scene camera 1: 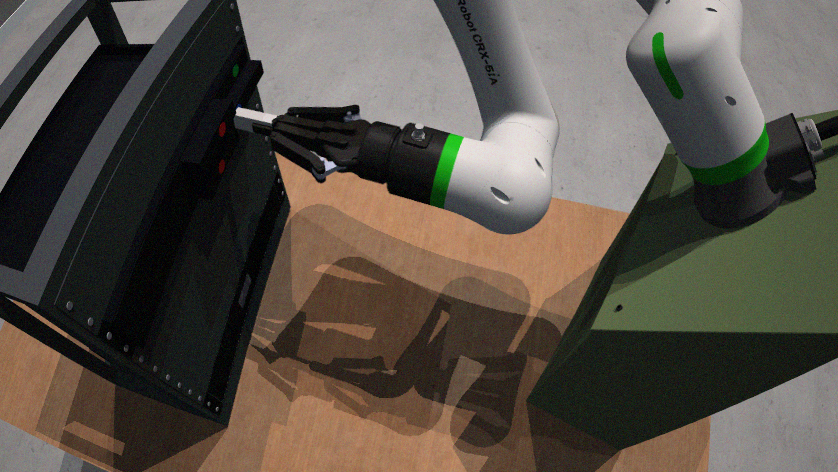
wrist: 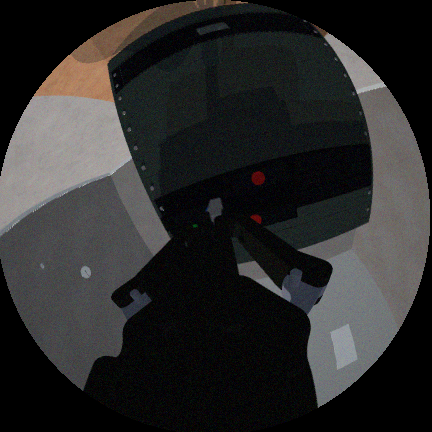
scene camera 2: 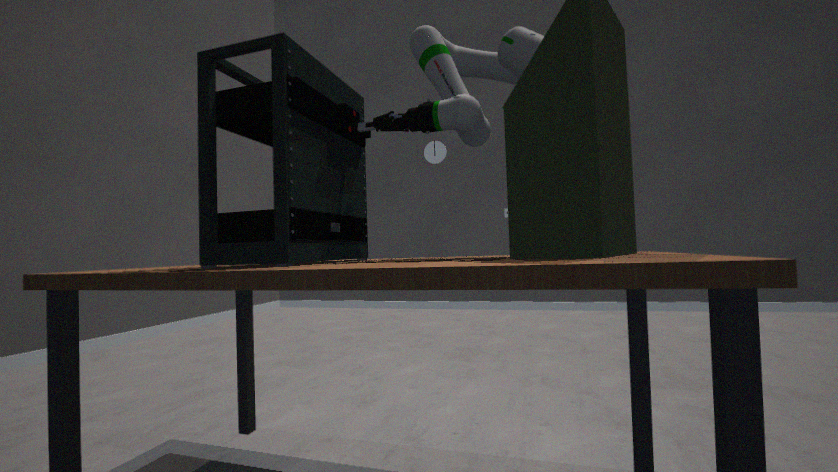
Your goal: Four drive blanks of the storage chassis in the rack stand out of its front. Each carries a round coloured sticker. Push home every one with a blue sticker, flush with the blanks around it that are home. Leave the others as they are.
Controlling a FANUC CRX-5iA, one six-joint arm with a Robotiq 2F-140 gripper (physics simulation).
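My gripper (scene camera 1: 246, 119) (scene camera 2: 364, 126) (wrist: 216, 206) is shut and empty, its pale fingertips at the face of the blue-stickered blank (scene camera 1: 250, 80), apparently touching it. They hide most of the blue sticker (scene camera 1: 238, 106) (wrist: 208, 209); a thin blue sliver shows. The far end of this blank still stands out in scene camera 1. A green sticker (scene camera 1: 235, 70) (wrist: 195, 226) is on a blank beside it, partly hidden by the fingers in the wrist view. Two red stickers, one (scene camera 1: 222, 128) (wrist: 256, 219) and another (scene camera 1: 221, 167) (wrist: 258, 178), are on other protruding blanks.
The dark rack (scene camera 1: 43, 252) (scene camera 2: 281, 158) stands on the wooden table (scene camera 1: 586, 225) (scene camera 2: 410, 275). A green pedestal (scene camera 1: 721, 281) (scene camera 2: 565, 170) carries the arm opposite the rack. The red-stickered blanks stand close beside the fingers. The chassis front is very dark.
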